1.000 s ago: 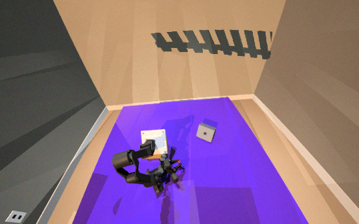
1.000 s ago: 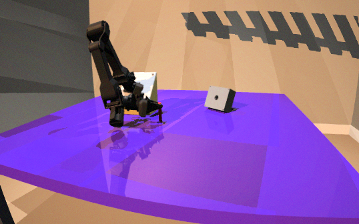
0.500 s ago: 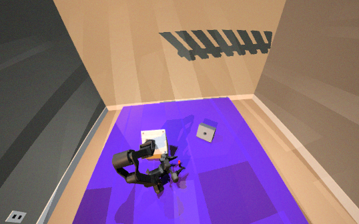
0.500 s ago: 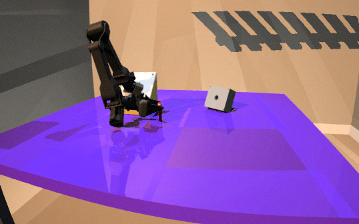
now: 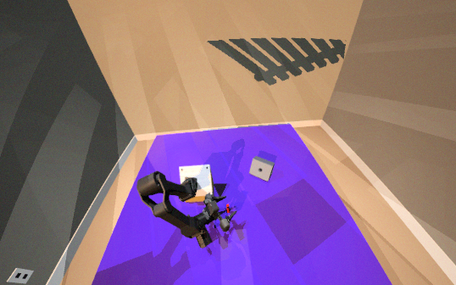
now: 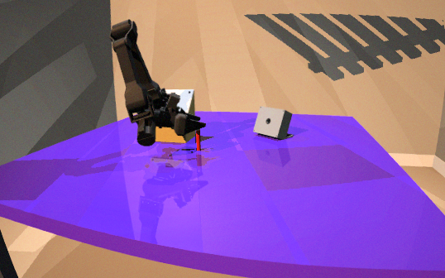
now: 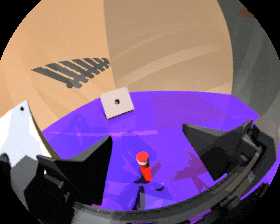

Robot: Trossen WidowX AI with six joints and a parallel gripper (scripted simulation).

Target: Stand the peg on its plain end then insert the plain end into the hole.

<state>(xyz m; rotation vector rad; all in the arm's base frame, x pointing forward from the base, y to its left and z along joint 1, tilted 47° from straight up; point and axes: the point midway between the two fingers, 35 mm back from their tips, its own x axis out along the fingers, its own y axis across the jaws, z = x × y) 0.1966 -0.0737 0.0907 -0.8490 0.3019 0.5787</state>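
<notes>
My gripper tip is 20 mm past the red peg and 40 mm above it. Round my gripper tip: grey sloped panel (180 mm ahead, 260 mm to the left, 50 mm below).
</notes>
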